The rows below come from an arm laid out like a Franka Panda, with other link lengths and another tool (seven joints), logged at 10 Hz.
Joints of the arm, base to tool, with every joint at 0 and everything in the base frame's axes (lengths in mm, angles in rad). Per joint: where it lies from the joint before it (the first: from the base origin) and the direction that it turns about. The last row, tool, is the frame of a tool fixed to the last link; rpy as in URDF.
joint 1: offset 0 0 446.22 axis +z
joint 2: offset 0 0 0 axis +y
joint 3: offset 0 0 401.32 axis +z
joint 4: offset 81.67 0 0 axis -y
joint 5: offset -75.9 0 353.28 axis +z
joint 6: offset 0 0 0 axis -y
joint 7: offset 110.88 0 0 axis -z
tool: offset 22 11 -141.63 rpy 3.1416 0.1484 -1.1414
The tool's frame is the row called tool.
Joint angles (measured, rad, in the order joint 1, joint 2, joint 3, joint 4, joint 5, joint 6, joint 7), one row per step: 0.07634 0.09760 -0.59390 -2.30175 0.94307 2.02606 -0.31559; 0.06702 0.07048 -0.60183 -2.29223 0.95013 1.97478 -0.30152; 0.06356 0.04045 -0.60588 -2.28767 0.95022 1.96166 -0.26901; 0.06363 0.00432 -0.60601 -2.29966 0.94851 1.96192 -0.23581; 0.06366 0.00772 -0.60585 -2.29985 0.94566 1.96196 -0.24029; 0.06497 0.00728 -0.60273 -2.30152 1.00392 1.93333 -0.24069; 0.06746 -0.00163 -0.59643 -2.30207 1.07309 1.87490 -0.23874; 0.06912 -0.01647 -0.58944 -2.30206 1.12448 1.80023 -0.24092; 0.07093 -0.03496 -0.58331 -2.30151 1.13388 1.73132 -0.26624; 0.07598 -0.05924 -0.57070 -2.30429 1.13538 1.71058 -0.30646
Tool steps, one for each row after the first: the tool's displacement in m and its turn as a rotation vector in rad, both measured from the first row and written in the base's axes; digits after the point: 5 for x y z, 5 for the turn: -0.00322 -0.00051 0.01542 0.04598 -0.01658 -0.00404; -0.00583 -0.00300 0.03039 0.06522 -0.02611 -0.02600; -0.01214 -0.00180 0.04129 0.08257 -0.02921 -0.04739; -0.01204 -0.00161 0.03959 0.07922 -0.02749 -0.04238; -0.00906 0.00626 0.04201 0.13900 -0.04285 -0.05952; -0.00576 0.02138 0.05015 0.22958 -0.06495 -0.06101; -0.00472 0.03922 0.06189 0.31979 -0.08781 -0.03502; -0.00757 0.05573 0.07388 0.37122 -0.11567 0.02895; -0.00969 0.06849 0.08577 0.37910 -0.16204 0.08569
